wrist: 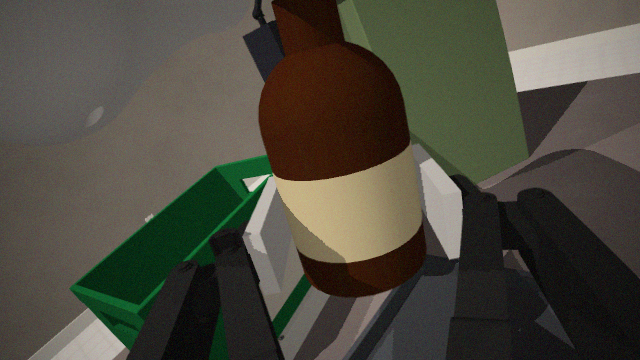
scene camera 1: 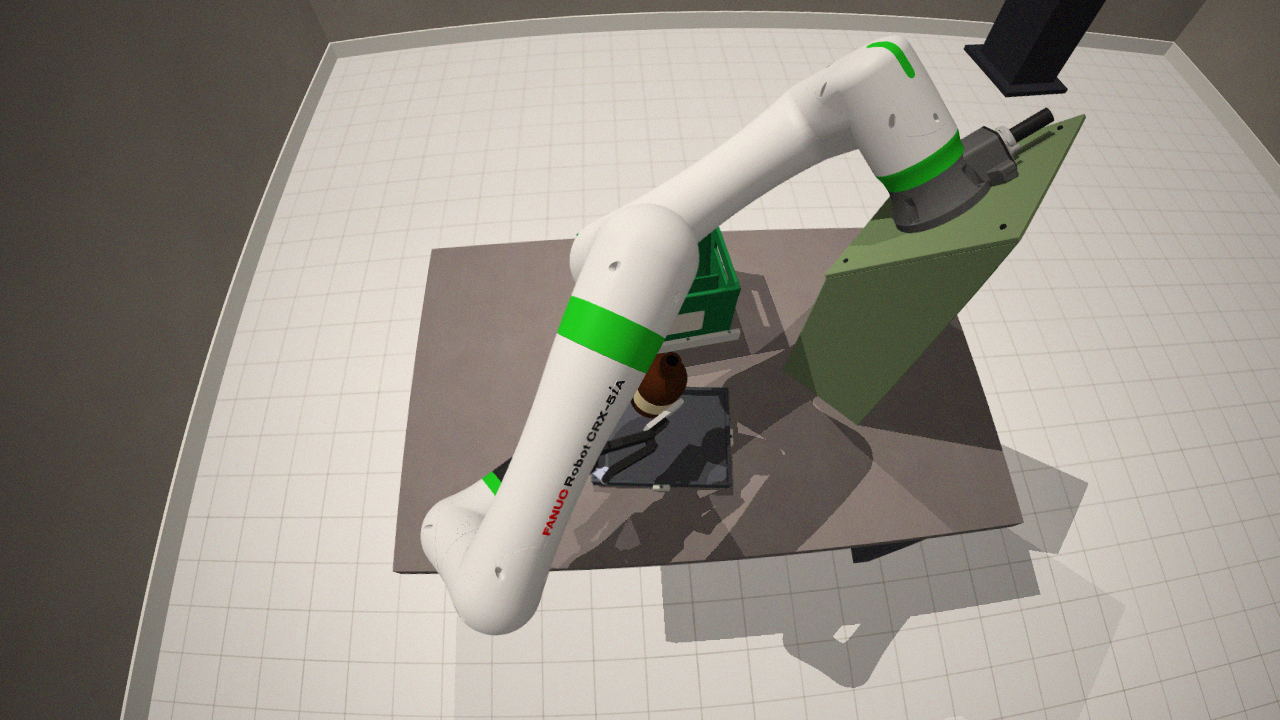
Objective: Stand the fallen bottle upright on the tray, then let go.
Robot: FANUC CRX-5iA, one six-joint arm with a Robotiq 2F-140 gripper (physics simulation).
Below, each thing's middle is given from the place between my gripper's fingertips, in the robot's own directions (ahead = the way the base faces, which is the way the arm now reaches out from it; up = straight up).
Now: the brown bottle [scene camera 1: 666, 379] 30 mm above my hand, 10 mm to the left of it and 10 mm ahead of it.
